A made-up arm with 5 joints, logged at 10 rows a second.
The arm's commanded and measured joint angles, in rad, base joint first. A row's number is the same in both.
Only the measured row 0 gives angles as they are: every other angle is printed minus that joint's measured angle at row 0.
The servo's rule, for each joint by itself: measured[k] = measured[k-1] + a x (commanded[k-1-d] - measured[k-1]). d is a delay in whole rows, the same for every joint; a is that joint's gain. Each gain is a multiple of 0.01, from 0.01 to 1. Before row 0 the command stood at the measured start. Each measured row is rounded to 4 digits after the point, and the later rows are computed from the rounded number. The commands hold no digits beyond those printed.
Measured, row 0:
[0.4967 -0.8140 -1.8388 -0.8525 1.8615]
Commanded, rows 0 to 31:
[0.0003 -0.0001 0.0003 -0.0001 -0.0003]
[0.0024 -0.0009 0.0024 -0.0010 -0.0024]
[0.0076 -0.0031 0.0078 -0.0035 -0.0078]
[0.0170 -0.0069 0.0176 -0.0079 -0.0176]
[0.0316 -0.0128 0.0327 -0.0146 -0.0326]
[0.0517 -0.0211 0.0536 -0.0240 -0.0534]
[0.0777 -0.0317 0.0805 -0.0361 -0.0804]
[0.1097 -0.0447 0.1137 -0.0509 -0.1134]
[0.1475 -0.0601 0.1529 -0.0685 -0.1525]
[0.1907 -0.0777 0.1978 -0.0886 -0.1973]
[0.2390 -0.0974 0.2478 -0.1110 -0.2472]
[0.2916 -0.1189 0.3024 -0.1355 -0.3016]
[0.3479 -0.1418 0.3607 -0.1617 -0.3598]
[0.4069 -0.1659 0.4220 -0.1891 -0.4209]
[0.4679 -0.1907 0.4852 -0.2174 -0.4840]
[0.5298 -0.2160 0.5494 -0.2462 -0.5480]
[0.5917 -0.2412 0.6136 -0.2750 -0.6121]
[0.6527 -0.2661 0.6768 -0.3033 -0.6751]
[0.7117 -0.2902 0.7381 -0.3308 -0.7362]
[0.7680 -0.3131 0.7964 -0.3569 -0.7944]
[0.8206 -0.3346 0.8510 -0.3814 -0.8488]
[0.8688 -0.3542 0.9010 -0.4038 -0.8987]
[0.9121 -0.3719 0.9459 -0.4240 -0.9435]
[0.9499 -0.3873 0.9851 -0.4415 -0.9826]
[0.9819 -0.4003 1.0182 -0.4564 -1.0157]
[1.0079 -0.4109 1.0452 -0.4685 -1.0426]
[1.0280 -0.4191 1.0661 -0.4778 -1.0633]
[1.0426 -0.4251 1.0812 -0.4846 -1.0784]
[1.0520 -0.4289 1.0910 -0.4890 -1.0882]
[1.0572 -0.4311 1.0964 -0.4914 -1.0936]
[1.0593 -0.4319 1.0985 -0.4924 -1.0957]
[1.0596 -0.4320 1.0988 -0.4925 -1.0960]
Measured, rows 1 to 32:
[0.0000 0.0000 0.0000 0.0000 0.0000]
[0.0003 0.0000 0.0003 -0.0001 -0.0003]
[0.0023 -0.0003 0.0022 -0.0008 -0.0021]
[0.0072 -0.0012 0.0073 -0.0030 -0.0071]
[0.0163 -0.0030 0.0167 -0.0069 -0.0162]
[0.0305 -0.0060 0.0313 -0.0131 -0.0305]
[0.0502 -0.0107 0.0516 -0.0218 -0.0504]
[0.0758 -0.0172 0.0779 -0.0332 -0.0765]
[0.1073 -0.0257 0.1105 -0.0474 -0.1086]
[0.1447 -0.0364 0.1491 -0.0643 -0.1468]
[0.1875 -0.0492 0.1934 -0.0837 -0.1907]
[0.2354 -0.0641 0.2429 -0.1055 -0.2399]
[0.2877 -0.0811 0.2970 -0.1295 -0.2936]
[0.3437 -0.0999 0.3550 -0.1553 -0.3512]
[0.4025 -0.1204 0.4160 -0.1823 -0.4118]
[0.4633 -0.1422 0.4790 -0.2104 -0.4746]
[0.5251 -0.1651 0.5431 -0.2390 -0.5385]
[0.5870 -0.1887 0.6073 -0.2678 -0.6025]
[0.6481 -0.2127 0.6705 -0.2962 -0.6657]
[0.7072 -0.2367 0.7320 -0.3239 -0.7270]
[0.7637 -0.2604 0.7906 -0.3503 -0.7856]
[0.8166 -0.2834 0.8456 -0.3752 -0.8406]
[0.8651 -0.3053 0.8960 -0.3981 -0.8911]
[0.9088 -0.3259 0.9414 -0.4188 -0.9367]
[0.9470 -0.3449 0.9812 -0.4370 -0.9766]
[0.9795 -0.3621 1.0149 -0.4525 -1.0106]
[1.0059 -0.3772 1.0425 -0.4653 -1.0384]
[1.0265 -0.3902 1.0640 -0.4753 -1.0601]
[1.0415 -0.4010 1.0797 -0.4827 -1.0760]
[1.0513 -0.4096 1.0900 -0.4877 -1.0866]
[1.0568 -0.4163 1.0958 -0.4907 -1.0927]
[1.0591 -0.4211 1.0983 -0.4921 -1.0953]
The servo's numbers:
d 1
a 0.93 0.31 0.91 0.80 0.87

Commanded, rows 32 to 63:
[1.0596 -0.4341 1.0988 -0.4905 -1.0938]
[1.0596 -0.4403 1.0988 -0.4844 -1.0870]
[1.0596 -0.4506 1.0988 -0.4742 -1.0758]
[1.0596 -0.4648 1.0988 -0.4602 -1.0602]
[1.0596 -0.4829 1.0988 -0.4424 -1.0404]
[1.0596 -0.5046 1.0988 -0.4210 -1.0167]
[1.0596 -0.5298 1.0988 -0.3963 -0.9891]
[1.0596 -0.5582 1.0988 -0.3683 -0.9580]
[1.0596 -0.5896 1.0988 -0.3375 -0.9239]
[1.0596 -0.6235 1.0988 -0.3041 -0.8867]
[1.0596 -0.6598 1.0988 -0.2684 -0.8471]
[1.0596 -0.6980 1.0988 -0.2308 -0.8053]
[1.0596 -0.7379 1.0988 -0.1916 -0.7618]
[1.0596 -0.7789 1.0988 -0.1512 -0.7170]
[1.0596 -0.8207 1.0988 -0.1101 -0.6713]
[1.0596 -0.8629 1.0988 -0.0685 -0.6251]
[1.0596 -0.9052 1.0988 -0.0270 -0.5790]
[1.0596 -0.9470 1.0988 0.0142 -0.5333]
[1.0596 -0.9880 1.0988 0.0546 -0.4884]
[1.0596 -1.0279 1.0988 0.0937 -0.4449]
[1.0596 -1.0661 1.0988 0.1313 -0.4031]
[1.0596 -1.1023 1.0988 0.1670 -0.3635]
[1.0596 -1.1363 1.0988 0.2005 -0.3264]
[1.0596 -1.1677 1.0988 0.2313 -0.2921]
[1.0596 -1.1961 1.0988 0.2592 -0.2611]
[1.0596 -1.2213 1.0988 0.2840 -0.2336]
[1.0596 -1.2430 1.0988 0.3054 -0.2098]
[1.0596 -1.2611 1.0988 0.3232 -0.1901]
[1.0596 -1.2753 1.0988 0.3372 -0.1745]
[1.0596 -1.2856 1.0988 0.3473 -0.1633]
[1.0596 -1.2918 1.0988 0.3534 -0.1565]
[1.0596 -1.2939 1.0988 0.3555 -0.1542]
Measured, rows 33 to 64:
[1.0596 -0.4245 1.0988 -0.4924 -1.0959]
[1.0596 -0.4275 1.0988 -0.4909 -1.0941]
[1.0596 -0.4315 1.0988 -0.4857 -1.0879]
[1.0596 -0.4374 1.0988 -0.4765 -1.0774]
[1.0596 -0.4459 1.0988 -0.4635 -1.0624]
[1.0596 -0.4574 1.0988 -0.4466 -1.0433]
[1.0596 -0.4720 1.0988 -0.4261 -1.0202]
[1.0596 -0.4899 1.0988 -0.4023 -0.9931]
[1.0596 -0.5111 1.0988 -0.3751 -0.9626]
[1.0596 -0.5354 1.0988 -0.3450 -0.9289]
[1.0596 -0.5627 1.0988 -0.3123 -0.8922]
[1.0596 -0.5928 1.0988 -0.2772 -0.8530]
[1.0596 -0.6254 1.0988 -0.2401 -0.8115]
[1.0596 -0.6603 1.0988 -0.2013 -0.7683]
[1.0596 -0.6971 1.0988 -0.1612 -0.7237]
[1.0596 -0.7354 1.0988 -0.1203 -0.6781]
[1.0596 -0.7749 1.0988 -0.0789 -0.6320]
[1.0596 -0.8153 1.0988 -0.0374 -0.5859]
[1.0596 -0.8561 1.0988 0.0039 -0.5401]
[1.0596 -0.8970 1.0988 0.0445 -0.4951]
[1.0596 -0.9376 1.0988 0.0839 -0.4514]
[1.0596 -0.9774 1.0988 0.1218 -0.4094]
[1.0596 -1.0161 1.0988 0.1580 -0.3695]
[1.0596 -1.0534 1.0988 0.1920 -0.3320]
[1.0596 -1.0888 1.0988 0.2234 -0.2973]
[1.0596 -1.1221 1.0988 0.2520 -0.2658]
[1.0596 -1.1529 1.0988 0.2776 -0.2378]
[1.0596 -1.1808 1.0988 0.2998 -0.2134]
[1.0596 -1.2057 1.0988 0.3185 -0.1931]
[1.0596 -1.2273 1.0988 0.3335 -0.1769]
[1.0596 -1.2454 1.0988 0.3445 -0.1651]
[1.0596 -1.2598 1.0988 0.3516 -0.1576]

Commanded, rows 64 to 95:
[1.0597 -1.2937 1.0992 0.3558 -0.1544]
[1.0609 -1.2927 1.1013 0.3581 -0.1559]
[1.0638 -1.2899 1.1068 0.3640 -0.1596]
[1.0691 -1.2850 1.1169 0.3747 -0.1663]
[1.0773 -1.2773 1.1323 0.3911 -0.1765]
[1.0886 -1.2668 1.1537 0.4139 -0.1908]
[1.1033 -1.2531 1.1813 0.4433 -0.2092]
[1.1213 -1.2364 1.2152 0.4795 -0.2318]
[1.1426 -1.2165 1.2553 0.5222 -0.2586]
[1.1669 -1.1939 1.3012 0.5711 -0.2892]
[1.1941 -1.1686 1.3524 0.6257 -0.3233]
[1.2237 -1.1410 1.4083 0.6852 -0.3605]
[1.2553 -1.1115 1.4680 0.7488 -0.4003]
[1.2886 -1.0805 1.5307 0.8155 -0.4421]
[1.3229 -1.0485 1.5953 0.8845 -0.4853]
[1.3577 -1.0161 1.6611 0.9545 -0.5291]
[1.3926 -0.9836 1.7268 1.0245 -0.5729]
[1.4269 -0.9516 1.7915 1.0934 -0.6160]
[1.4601 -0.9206 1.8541 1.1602 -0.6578]
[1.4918 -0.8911 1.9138 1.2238 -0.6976]
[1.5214 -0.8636 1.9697 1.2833 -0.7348]
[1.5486 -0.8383 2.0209 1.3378 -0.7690]
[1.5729 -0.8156 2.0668 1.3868 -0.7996]
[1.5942 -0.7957 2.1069 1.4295 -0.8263]
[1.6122 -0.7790 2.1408 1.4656 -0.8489]
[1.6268 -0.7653 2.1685 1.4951 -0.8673]
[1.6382 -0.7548 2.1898 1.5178 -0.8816]
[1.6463 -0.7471 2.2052 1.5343 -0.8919]
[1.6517 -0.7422 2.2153 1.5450 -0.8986]
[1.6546 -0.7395 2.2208 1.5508 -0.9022]
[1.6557 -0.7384 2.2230 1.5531 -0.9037]
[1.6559 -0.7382 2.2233 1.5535 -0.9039]
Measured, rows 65 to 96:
[1.0596 -1.2704 1.0988 0.3547 -0.1546]
[1.0597 -1.2776 1.0992 0.3556 -0.1544]
[1.0608 -1.2823 1.1011 0.3576 -0.1557]
[1.0636 -1.2847 1.1063 0.3627 -0.1591]
[1.0687 -1.2848 1.1159 0.3723 -0.1654]
[1.0767 -1.2825 1.1308 0.3873 -0.1751]
[1.0878 -1.2776 1.1516 0.4086 -0.1888]
[1.1022 -1.2700 1.1786 0.4364 -0.2065]
[1.1200 -1.2596 1.2119 0.4709 -0.2285]
[1.1410 -1.2462 1.2514 0.5119 -0.2547]
[1.1651 -1.2300 1.2967 0.5593 -0.2847]
[1.1921 -1.2110 1.3474 0.6124 -0.3183]
[1.2215 -1.1893 1.4028 0.6706 -0.3550]
[1.2529 -1.1652 1.4621 0.7332 -0.3944]
[1.2861 -1.1389 1.5245 0.7990 -0.4359]
[1.3203 -1.1109 1.5889 0.8674 -0.4789]
[1.3551 -1.0815 1.6546 0.9371 -0.5226]
[1.3900 -1.0512 1.7203 1.0070 -0.5664]
[1.4243 -1.0203 1.7851 1.0761 -0.6096]
[1.4576 -0.9894 1.8479 1.1434 -0.6515]
[1.4894 -0.9589 1.9079 1.2077 -0.6916]
[1.5192 -0.9294 1.9641 1.2682 -0.7292]
[1.5465 -0.9012 2.0158 1.3239 -0.7638]
[1.5711 -0.8747 2.0622 1.3742 -0.7949]
[1.5926 -0.8502 2.1029 1.4184 -0.8222]
[1.6108 -0.8281 2.1374 1.4562 -0.8454]
[1.6257 -0.8086 2.1657 1.4873 -0.8645]
[1.6373 -0.7919 2.1876 1.5117 -0.8794]
[1.6457 -0.7780 2.2036 1.5298 -0.8903]
[1.6513 -0.7669 2.2142 1.5420 -0.8975]
[1.6544 -0.7584 2.2202 1.5490 -0.9016]
[1.6556 -0.7522 2.2227 1.5523 -0.9034]

